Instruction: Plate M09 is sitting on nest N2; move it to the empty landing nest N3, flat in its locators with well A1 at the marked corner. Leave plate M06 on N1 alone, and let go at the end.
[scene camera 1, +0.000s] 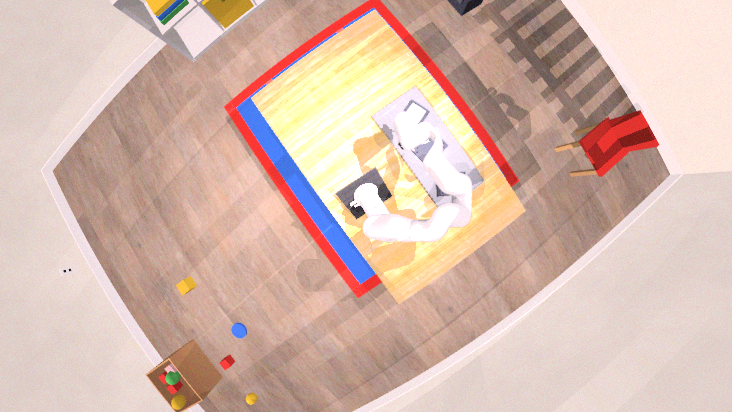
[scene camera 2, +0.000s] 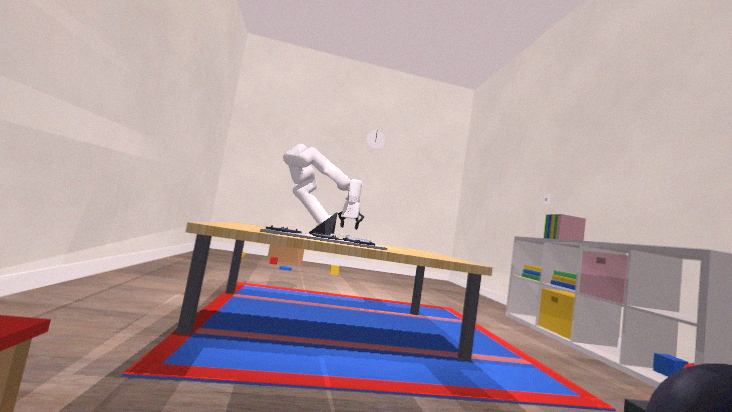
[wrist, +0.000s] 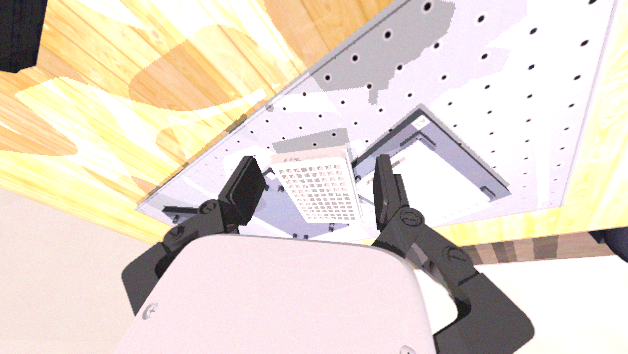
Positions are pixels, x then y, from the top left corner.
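The gripper (wrist: 314, 169) is sitting 0.14 m from the lens, and there's a white perforated board (wrist: 512, 90) that's 0.22 m from the lens.
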